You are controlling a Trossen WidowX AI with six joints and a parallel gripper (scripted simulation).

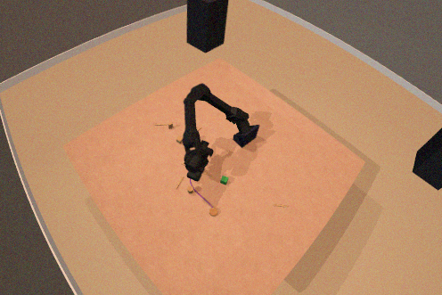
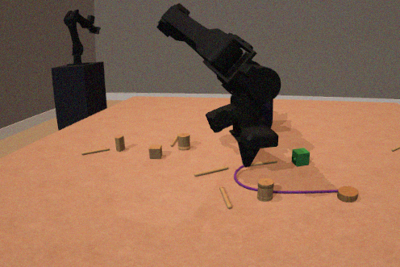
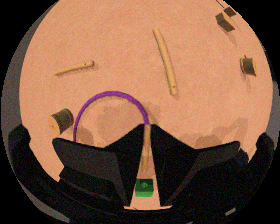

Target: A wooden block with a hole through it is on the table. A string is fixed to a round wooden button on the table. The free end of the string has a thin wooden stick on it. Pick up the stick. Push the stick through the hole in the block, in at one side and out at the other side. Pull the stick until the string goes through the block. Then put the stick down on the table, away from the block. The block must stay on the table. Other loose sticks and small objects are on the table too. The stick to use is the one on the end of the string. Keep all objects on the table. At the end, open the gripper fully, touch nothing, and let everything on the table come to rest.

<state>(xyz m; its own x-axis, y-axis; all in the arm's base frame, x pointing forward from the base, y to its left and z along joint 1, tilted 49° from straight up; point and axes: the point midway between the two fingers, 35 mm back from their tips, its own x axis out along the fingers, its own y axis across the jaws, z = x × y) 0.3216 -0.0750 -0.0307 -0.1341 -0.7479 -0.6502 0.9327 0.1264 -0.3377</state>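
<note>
Now: gripper tip 120 mm to the right of the green block and 50 mm past it. Also, from my gripper tip: round wooden button: 200 mm to the left, 110 mm ahead, 10 mm below; then wooden cylinder: 110 mm ahead, 40 mm to the left; then wooden cube: 220 mm to the right, 60 mm behind.
</note>
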